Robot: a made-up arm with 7 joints. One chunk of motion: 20 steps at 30 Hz.
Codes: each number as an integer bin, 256 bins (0 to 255) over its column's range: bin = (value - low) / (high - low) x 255, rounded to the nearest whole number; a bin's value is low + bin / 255 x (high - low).
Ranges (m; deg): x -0.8..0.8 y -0.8..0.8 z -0.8..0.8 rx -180..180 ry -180..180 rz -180..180
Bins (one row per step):
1: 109 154 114 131 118 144
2: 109 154 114 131 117 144
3: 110 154 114 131 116 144
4: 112 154 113 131 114 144
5: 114 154 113 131 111 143
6: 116 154 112 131 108 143
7: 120 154 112 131 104 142
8: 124 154 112 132 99 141
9: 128 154 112 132 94 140
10: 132 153 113 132 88 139
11: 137 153 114 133 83 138
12: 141 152 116 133 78 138
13: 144 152 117 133 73 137
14: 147 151 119 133 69 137
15: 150 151 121 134 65 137
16: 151 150 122 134 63 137
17: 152 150 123 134 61 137
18: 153 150 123 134 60 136
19: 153 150 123 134 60 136
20: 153 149 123 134 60 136
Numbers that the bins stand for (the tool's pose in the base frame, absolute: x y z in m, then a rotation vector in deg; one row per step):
1: -0.1161 0.1663 -0.0847 4.94 -13.41 23.29
2: -0.1161 0.1663 -0.0847 4.94 -14.82 23.29
3: -0.1098 0.1663 -0.0847 4.94 -16.24 23.29
4: -0.0973 0.1663 -0.0910 4.94 -19.06 23.29
5: -0.0847 0.1663 -0.0910 4.94 -23.29 21.88
6: -0.0722 0.1663 -0.0973 4.94 -27.53 21.88
7: -0.0471 0.1663 -0.0973 4.94 -33.18 20.47
8: -0.0220 0.1663 -0.0973 6.35 -40.24 19.06
9: 0.0031 0.1663 -0.0973 6.35 -47.29 17.65
10: 0.0282 0.1600 -0.0910 6.35 -55.76 16.24
11: 0.0596 0.1600 -0.0847 7.76 -62.82 14.82
12: 0.0847 0.1537 -0.0722 7.76 -69.88 14.82
13: 0.1035 0.1537 -0.0659 7.76 -76.94 13.41
14: 0.1224 0.1475 -0.0533 7.76 -82.59 13.41
15: 0.1412 0.1475 -0.0408 9.18 -88.24 13.41
16: 0.1475 0.1412 -0.0345 9.18 -91.06 13.41
17: 0.1537 0.1412 -0.0282 9.18 -93.88 13.41
18: 0.1600 0.1412 -0.0282 9.18 -95.29 12.00
19: 0.1600 0.1412 -0.0282 9.18 -95.29 12.00
20: 0.1600 0.1349 -0.0282 9.18 -95.29 12.00

